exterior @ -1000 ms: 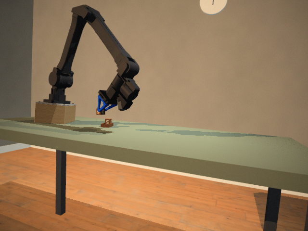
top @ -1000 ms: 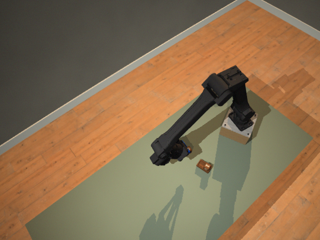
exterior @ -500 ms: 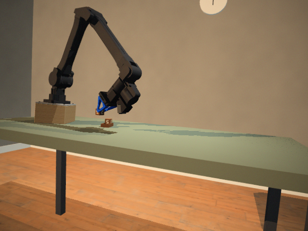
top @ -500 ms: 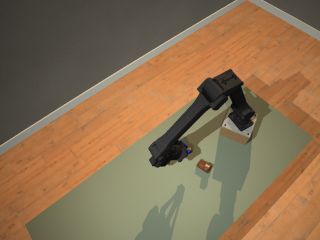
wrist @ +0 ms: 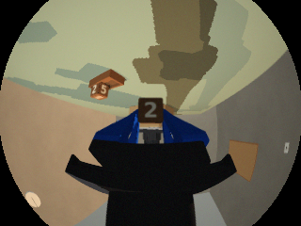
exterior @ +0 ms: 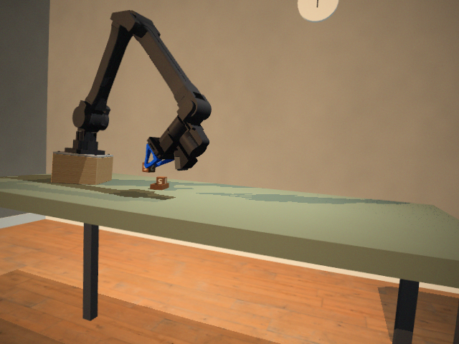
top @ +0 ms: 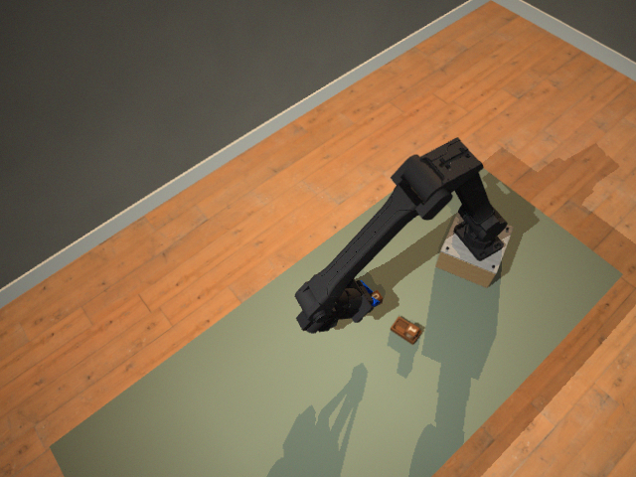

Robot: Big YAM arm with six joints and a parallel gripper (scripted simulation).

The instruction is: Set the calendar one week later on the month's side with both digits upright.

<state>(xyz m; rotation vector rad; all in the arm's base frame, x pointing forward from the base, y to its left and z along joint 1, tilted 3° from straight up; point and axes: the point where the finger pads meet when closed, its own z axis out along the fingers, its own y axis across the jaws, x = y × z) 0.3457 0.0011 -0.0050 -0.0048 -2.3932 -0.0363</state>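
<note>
My hand is 5 cm past the brown tray, 10 cm to the right of it and 8 cm above it. Round my hand: brown digit cube 1 cm behind, 1 cm below.
</note>
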